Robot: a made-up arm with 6 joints. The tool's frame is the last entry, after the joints.
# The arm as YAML. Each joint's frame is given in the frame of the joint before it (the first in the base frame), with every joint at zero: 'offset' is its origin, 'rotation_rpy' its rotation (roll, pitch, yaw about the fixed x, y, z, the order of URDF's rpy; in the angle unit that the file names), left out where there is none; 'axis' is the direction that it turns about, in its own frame. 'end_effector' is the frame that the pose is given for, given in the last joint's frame.
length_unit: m
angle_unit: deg
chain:
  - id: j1
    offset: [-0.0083, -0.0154, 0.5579]
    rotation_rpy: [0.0, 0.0, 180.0]
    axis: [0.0, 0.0, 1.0]
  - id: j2
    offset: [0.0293, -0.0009, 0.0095]
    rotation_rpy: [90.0, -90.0, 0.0]
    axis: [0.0, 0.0, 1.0]
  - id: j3
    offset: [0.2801, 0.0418, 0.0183]
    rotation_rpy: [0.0, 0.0, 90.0]
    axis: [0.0, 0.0, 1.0]
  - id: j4
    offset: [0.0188, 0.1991, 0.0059]
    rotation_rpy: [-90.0, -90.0, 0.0]
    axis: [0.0, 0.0, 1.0]
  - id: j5
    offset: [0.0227, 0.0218, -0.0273]
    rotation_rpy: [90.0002, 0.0, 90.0]
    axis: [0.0, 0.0, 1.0]
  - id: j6
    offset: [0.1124, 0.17, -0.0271]
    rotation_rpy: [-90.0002, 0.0, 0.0]
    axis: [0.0, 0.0, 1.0]
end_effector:
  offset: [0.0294, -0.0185, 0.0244]
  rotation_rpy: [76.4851, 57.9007, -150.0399]
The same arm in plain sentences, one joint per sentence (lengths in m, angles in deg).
The arm has six revolute joints in a row. What follows holds with every joint at zero, and every direction is one of the base frame's. The first joint sits 0.0083 m along -x and 0.0154 m along -y and 0.5579 m along +z from the base frame's origin and rotates about +z. The second joint sits 0.0293 m along -x and 0.0009 m along +y and 0.0095 m along +z from the first joint and rotates about +y. The third joint sits 0.0418 m along +x and 0.0183 m along +y and 0.2801 m along +z from the second joint and rotates about +y. The fourth joint sits 0.0188 m along +x and 0.0059 m along +y and 0.1991 m along -z from the third joint and rotates about -z. The fifth joint sits 0.0218 m along +x and 0.0227 m along +y and 0.0273 m along +z from the fourth joint and rotates about +y. The sixth joint sits 0.1124 m along +x and 0.0271 m along -y and 0.1700 m along -z from the fifth joint and rotates about -z. The tool frame, which is the frame that the pose is given for, sits 0.0294 m along +x and 0.0185 m along +y and 0.0244 m along -z from the sixth joint; its axes are the base frame's turned by roll -103.51, pitch -57.90 and yaw 150.04 deg (as in URDF: about the fixed x, then y, then z).
